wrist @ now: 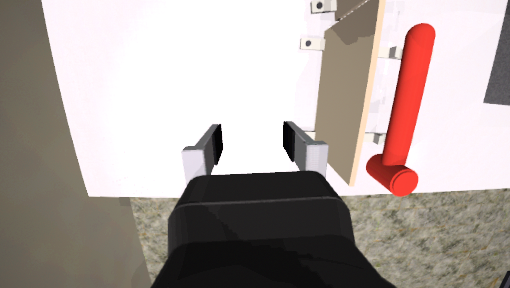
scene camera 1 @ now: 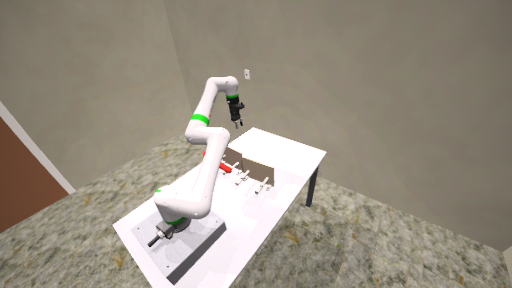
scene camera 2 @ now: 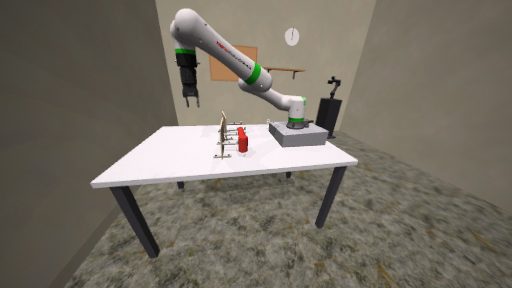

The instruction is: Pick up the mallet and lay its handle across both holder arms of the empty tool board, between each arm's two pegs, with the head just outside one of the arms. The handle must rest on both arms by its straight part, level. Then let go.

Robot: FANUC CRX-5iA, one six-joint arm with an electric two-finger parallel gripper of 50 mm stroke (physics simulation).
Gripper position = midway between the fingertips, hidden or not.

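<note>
You'd see the gripper (wrist: 252,135) here, along with a red mallet (wrist: 388,168), and there's a tool board (scene camera 1: 258,171) too.
</note>
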